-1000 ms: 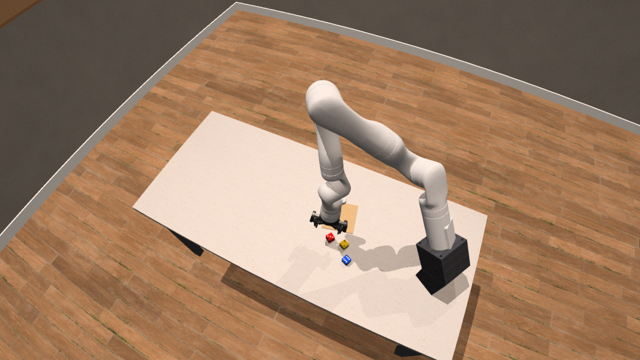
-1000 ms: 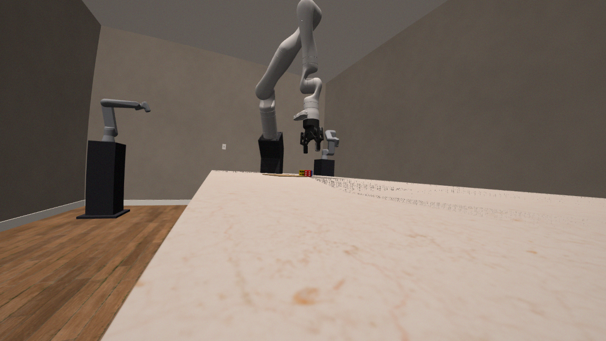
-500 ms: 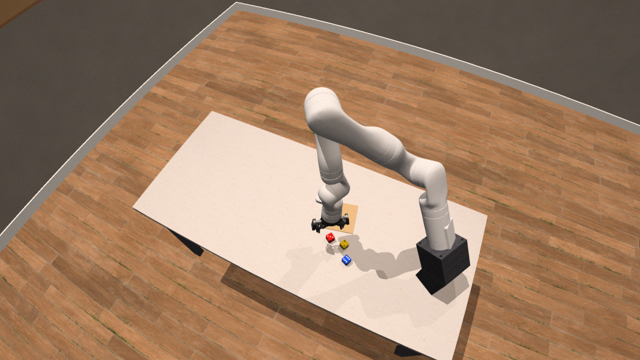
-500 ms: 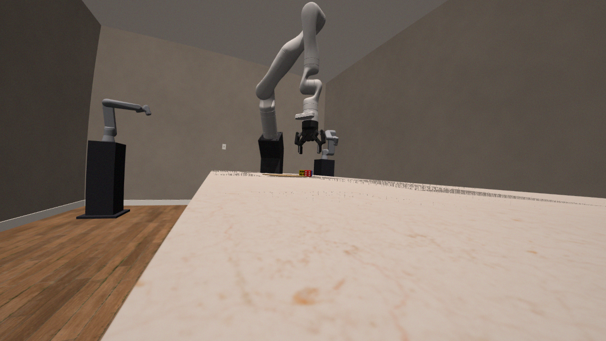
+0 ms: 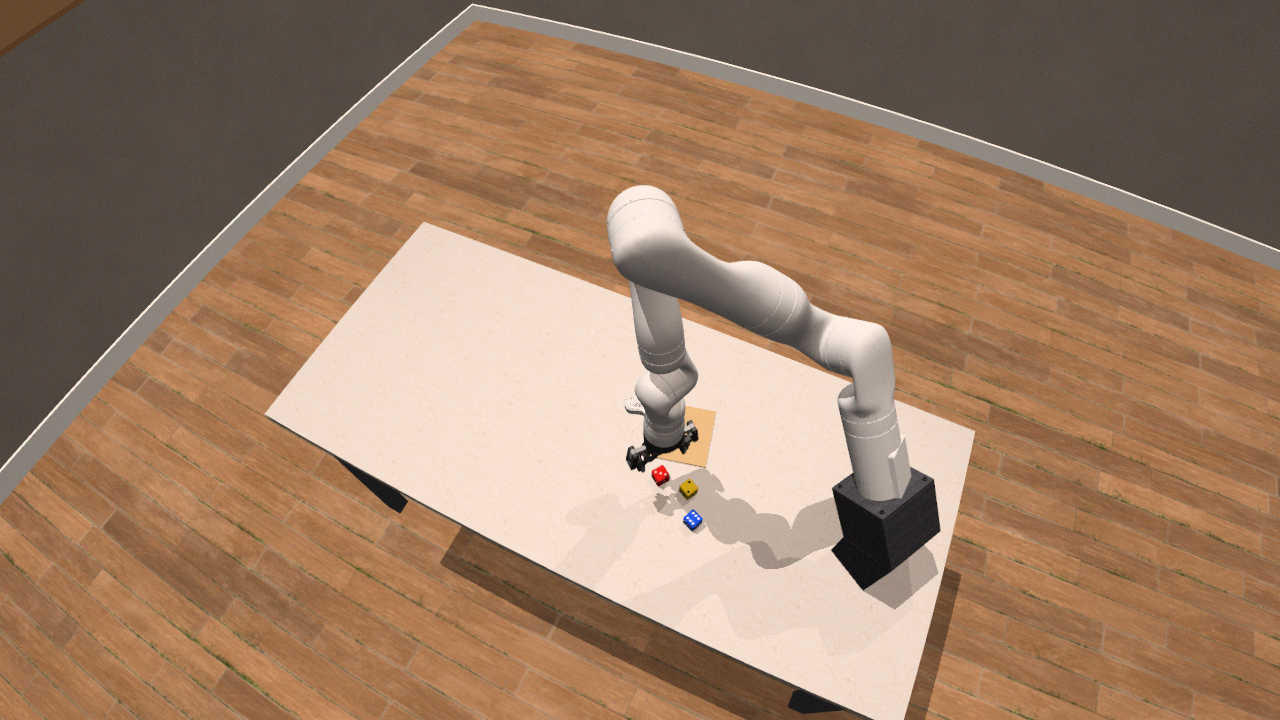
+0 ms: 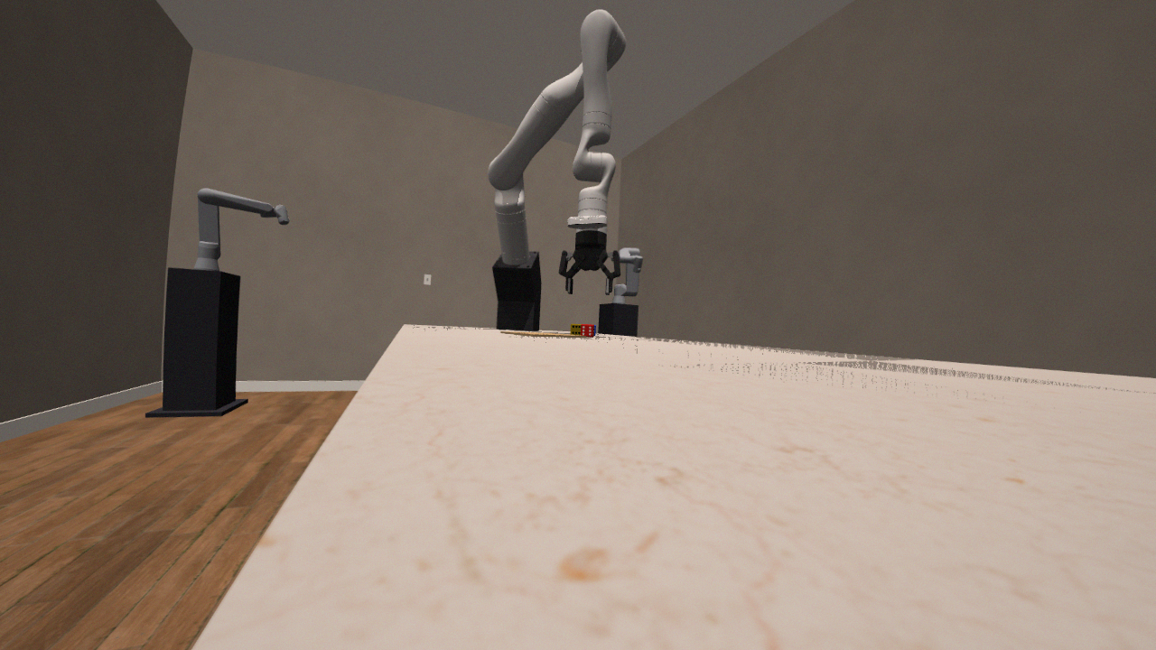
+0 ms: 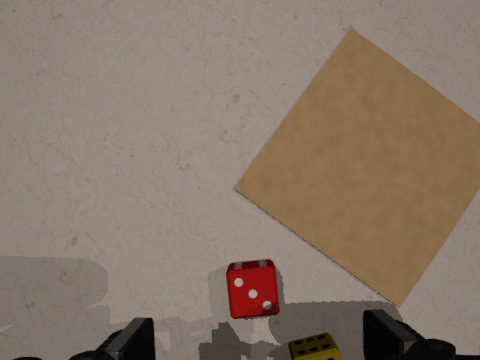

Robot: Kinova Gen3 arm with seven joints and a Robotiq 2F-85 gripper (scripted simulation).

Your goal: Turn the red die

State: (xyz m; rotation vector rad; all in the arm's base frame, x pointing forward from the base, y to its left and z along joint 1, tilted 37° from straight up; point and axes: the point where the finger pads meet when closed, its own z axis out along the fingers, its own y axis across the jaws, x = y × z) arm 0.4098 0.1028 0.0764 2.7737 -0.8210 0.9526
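The red die is 9 cm below my hand. Also, from my hand: blue die (10 cm behind, 9 cm below, 6 cm to the left); then yellow die (9 cm below, 7 cm behind); then tan mat (11 cm to the right, 11 cm below, 1 cm ahead).
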